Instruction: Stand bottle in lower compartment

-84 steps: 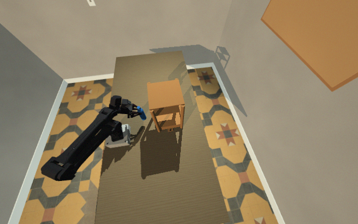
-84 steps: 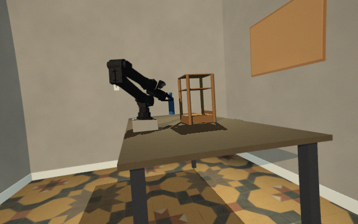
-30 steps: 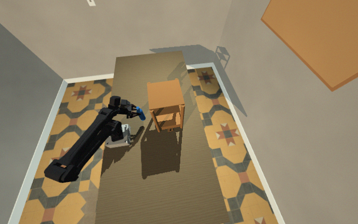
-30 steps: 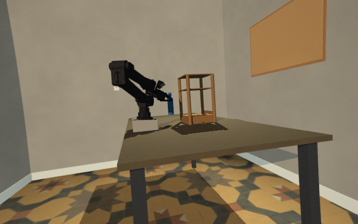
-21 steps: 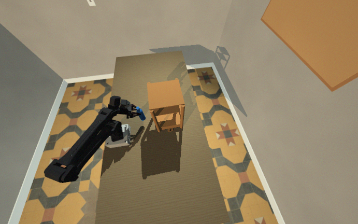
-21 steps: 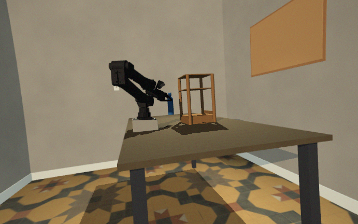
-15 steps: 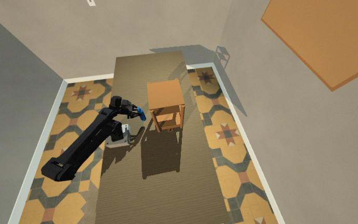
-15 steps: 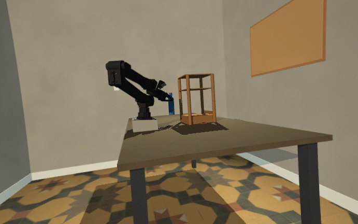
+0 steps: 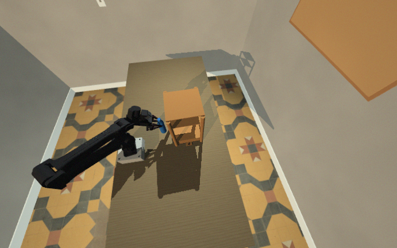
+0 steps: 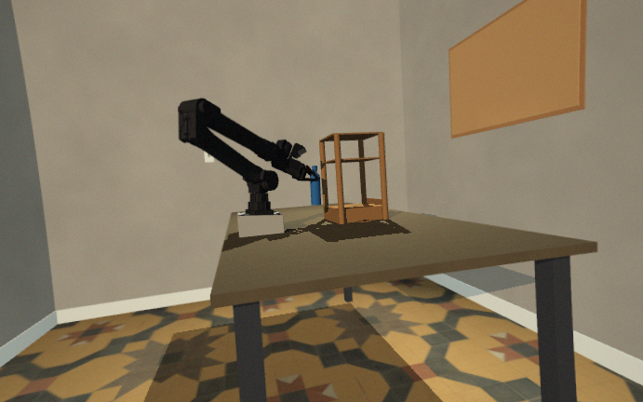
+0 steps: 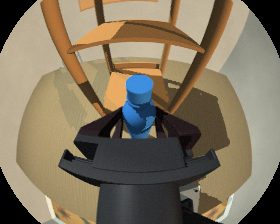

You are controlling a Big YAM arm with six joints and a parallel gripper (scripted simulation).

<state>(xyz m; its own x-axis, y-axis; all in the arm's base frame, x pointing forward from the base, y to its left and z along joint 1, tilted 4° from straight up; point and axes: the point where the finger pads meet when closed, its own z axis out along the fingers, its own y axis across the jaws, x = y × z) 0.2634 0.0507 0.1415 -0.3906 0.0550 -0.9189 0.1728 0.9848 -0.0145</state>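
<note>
Now: hand 17 cm short of the wooden shelving unit, 2 cm to the left of it and 1 cm above it. Also, from my hand: blue bottle right at my hand.
</note>
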